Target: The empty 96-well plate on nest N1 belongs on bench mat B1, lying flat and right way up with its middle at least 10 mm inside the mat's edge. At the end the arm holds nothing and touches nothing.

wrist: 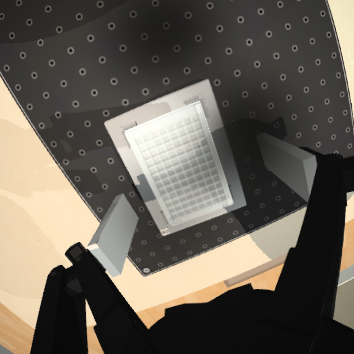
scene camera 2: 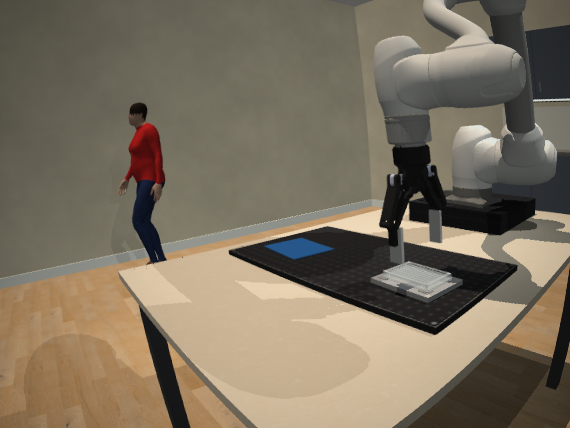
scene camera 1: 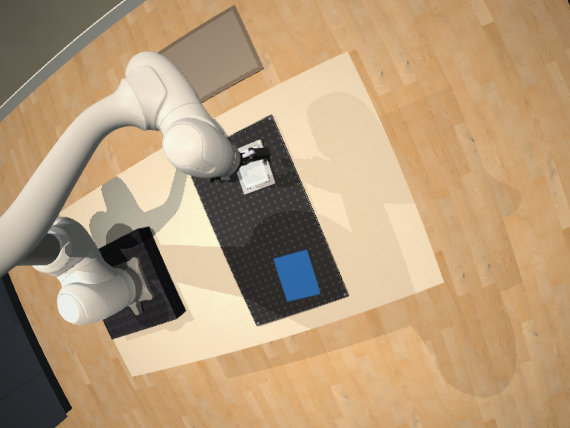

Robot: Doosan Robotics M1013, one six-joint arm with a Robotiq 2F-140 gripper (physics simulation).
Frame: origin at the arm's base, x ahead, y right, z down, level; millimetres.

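Seen in the pictures: gripper, fingertip midpoint: (wrist: 192,179) (scene camera 2: 418,251) (scene camera 1: 245,167); arm's base at its link origin: (scene camera 2: 472,201) (scene camera 1: 130,282).
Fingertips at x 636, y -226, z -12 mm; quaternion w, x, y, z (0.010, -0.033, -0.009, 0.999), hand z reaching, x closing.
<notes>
Pixels of each thing's middle, then the offset from my fingertips to it. Level surfaces: height alone.
- white 96-well plate at the middle of its body: (wrist: 182,169) (scene camera 2: 417,275) (scene camera 1: 251,167) dx +6, dy -5, dz +49 mm
- light grey nest N1 at the middle of its body: (wrist: 181,166) (scene camera 2: 416,280) (scene camera 1: 252,167) dx +7, dy -5, dz +60 mm
- blue bench mat B1 at its surface level: dz +66 mm
- black perforated board at its surface level: dz +68 mm
- pale table at its surface level: dz +81 mm
The white 96-well plate (scene camera 1: 256,174) (scene camera 2: 417,273) (wrist: 180,165) lies flat in the light grey nest N1 (scene camera 1: 248,190) (scene camera 2: 426,296) (wrist: 160,109). The blue bench mat B1 (scene camera 1: 297,276) (scene camera 2: 299,248) lies flat and bare; it does not show in the wrist view. My gripper (scene camera 1: 242,167) (scene camera 2: 416,251) (wrist: 192,179) is open and empty, pointing down, with its fingertips above the plate's level. In the wrist view its pads stand apart on either side of the plate's short width, toward the lower end of the plate. The arm partly covers the gripper in scene camera 1.
Nest and mat are on a black perforated board (scene camera 1: 265,225) (scene camera 2: 345,270) (wrist: 60,75), on a pale table (scene camera 1: 370,165) (scene camera 2: 280,340). The arm's black base block (scene camera 1: 170,295) (scene camera 2: 500,220) stands on the table. A person in red (scene camera 2: 146,155) is beyond the table, by the wall.
</notes>
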